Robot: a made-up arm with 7 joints. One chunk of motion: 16 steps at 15 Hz.
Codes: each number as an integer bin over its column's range. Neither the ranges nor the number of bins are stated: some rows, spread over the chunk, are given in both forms.
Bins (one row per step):
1: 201 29 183 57 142 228 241
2: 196 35 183 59 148 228 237
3: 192 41 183 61 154 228 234
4: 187 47 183 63 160 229 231
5: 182 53 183 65 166 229 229
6: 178 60 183 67 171 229 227
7: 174 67 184 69 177 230 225
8: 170 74 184 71 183 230 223
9: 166 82 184 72 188 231 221
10: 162 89 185 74 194 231 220
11: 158 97 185 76 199 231 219
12: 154 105 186 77 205 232 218
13: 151 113 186 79 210 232 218
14: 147 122 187 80 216 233 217
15: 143 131 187 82 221 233 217
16: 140 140 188 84 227 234 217
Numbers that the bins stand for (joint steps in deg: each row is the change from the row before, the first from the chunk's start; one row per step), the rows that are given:
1: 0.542 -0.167 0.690 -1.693 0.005 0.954 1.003
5: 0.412 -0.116 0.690 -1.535 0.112 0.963 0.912
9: 0.303 -0.053 0.699 -1.397 0.210 0.982 0.851
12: 0.221 -0.004 0.717 -1.298 0.286 0.992 0.829
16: 0.125 0.072 0.734 -1.160 0.385 1.011 0.821
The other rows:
2: 0.507 -0.155 0.690 -1.654 0.032 0.954 0.973
3: 0.480 -0.142 0.690 -1.614 0.058 0.954 0.950
4: 0.446 -0.129 0.690 -1.575 0.085 0.963 0.927
6: 0.385 -0.101 0.690 -1.496 0.134 0.963 0.897
7: 0.357 -0.085 0.699 -1.456 0.161 0.973 0.882
8: 0.330 -0.070 0.699 -1.417 0.188 0.973 0.867
10: 0.275 -0.038 0.708 -1.357 0.237 0.982 0.844
11: 0.248 -0.021 0.708 -1.318 0.260 0.982 0.836
13: 0.200 0.014 0.717 -1.259 0.309 0.992 0.829
14: 0.173 0.033 0.725 -1.239 0.336 1.001 0.821
15: 0.146 0.053 0.725 -1.199 0.358 1.001 0.821

